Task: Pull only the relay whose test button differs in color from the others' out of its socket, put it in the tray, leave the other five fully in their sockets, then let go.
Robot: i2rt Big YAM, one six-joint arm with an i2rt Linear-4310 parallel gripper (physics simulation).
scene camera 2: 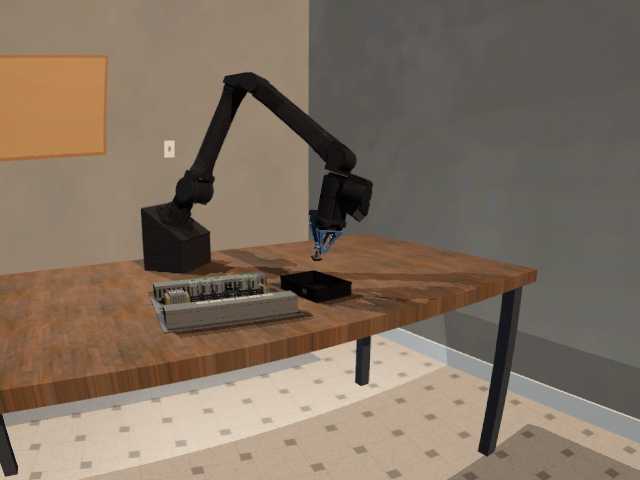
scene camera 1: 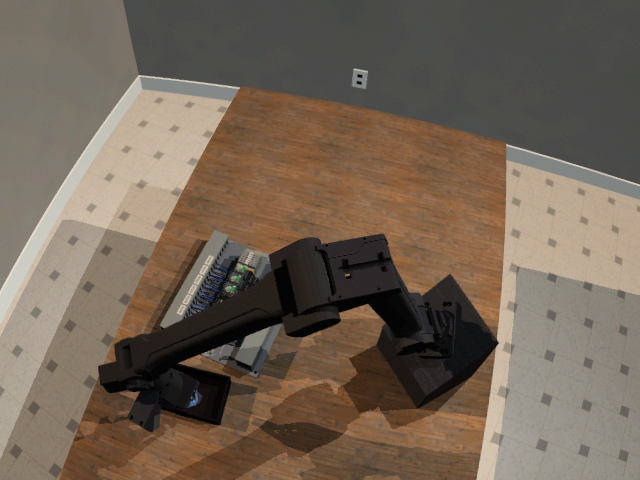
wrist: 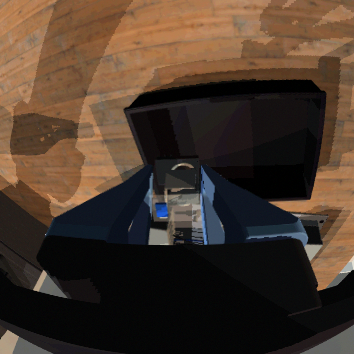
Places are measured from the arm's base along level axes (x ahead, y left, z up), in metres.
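Pixels of known places: gripper, fingertip midpoint: (scene camera 2: 320,251) (scene camera 1: 190,399) (wrist: 175,173); arm's base, origin of the base link: (scene camera 2: 173,220) (scene camera 1: 436,328).
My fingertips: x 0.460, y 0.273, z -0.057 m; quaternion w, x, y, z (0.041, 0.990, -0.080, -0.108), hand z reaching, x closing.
Note:
For each thing: its top centre in the pictures, then the offset to it from my fingertips. "*": a spot on its surface instead. Level surfaces: height alone.
- relay, middle of its top: (wrist: 167,213) (scene camera 2: 317,244) 0.010 m right, 0.002 m back, 0.021 m up
- black tray, middle of its top: (wrist: 229,157) (scene camera 1: 189,390) (scene camera 2: 315,279) 0.036 m right, 0.027 m ahead, 0.064 m down
- grey relay panel, surface spot: (scene camera 1: 253,373) * 0.131 m right, 0.093 m back, 0.096 m down
- wooden table, its level: 0.099 m down
My gripper (scene camera 1: 194,395) (scene camera 2: 317,248) (wrist: 175,173) is shut on a relay (scene camera 2: 316,254) (wrist: 181,176) with a blue test button. The relay hangs with its dark base down, above the black tray (scene camera 1: 225,397) (scene camera 2: 330,293) (wrist: 323,125) and apart from it. In the wrist view its base overlaps the tray's near left corner. The tray's visible inside holds no relay. Other relays (scene camera 2: 205,285) with green buttons stand upright in the socket row, with a gap among them. The arm hides part of this row in scene camera 1.
The grey relay panel (scene camera 1: 253,373) (scene camera 2: 232,311) lies beside the tray, with raised wire ducts along its sides and blue wires. The arm's black base block (scene camera 1: 449,382) (scene camera 2: 173,242) stands on the wooden table (scene camera 1: 330,170) (scene camera 2: 77,330).

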